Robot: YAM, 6 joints.
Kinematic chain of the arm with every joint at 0, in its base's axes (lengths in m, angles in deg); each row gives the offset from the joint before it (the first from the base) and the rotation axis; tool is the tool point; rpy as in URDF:
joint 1: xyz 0 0 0.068 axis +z
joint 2: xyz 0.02 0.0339 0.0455 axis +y
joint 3: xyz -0.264 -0.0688 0 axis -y
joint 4: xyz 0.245 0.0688 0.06 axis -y
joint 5: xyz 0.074 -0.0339 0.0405 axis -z
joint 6: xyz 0.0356 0 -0.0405 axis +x
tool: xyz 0 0 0 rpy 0 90 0
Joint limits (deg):
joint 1: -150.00..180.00
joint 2: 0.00..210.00
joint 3: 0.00..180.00
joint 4: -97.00..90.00
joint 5: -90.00..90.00
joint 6: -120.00..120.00
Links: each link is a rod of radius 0.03 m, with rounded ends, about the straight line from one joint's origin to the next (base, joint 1, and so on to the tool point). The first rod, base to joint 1, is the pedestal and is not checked.
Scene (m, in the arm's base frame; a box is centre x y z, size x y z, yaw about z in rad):
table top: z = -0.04
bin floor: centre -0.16 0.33 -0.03 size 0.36 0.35 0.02 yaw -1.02
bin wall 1: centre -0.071 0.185 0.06 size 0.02 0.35 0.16 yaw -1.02
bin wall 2: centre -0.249 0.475 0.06 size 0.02 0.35 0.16 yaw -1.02
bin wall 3: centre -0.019 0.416 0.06 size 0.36 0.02 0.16 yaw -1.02
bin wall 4: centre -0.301 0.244 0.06 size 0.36 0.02 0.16 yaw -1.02
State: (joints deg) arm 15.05 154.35 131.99 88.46 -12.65 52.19
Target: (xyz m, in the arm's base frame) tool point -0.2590 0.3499 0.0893
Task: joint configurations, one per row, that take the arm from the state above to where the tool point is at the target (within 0.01 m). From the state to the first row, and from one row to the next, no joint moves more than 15 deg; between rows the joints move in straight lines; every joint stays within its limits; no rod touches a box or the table.
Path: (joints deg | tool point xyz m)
1: 28.72 149.95 124.31 88.65 -14.36 52.19 | 0.4733 0.2694 0.2904
2: 42.40 145.54 116.64 88.84 -16.06 52.19 | 0.3887 0.3683 0.2907
3: 56.07 141.14 108.96 89.04 -17.77 52.19 | 0.2834 0.4407 0.2898
4: 69.74 136.74 101.29 89.23 -19.47 52.19 | 0.1655 0.4827 0.2880
5: 83.41 132.33 93.61 89.42 -21.18 52.19 | 0.0440 0.4926 0.2852
6: 97.09 127.93 85.94 89.62 -22.88 52.19 | -0.0725 0.4711 0.2813
7: 110.76 123.53 78.26 89.81 -24.59 52.19 | -0.1757 0.4218 0.2763
8: 124.43 119.12 70.59 90.00 -26.29 52.19 | -0.2590 0.3499 0.2704
9: 124.43 128.69 66.11 90.00 -26.36 52.19 | -0.2647 0.3582 0.1785
10: 124.42 138.26 61.63 90.00 -26.43 52.19 | -0.2590 0.3499 0.0893

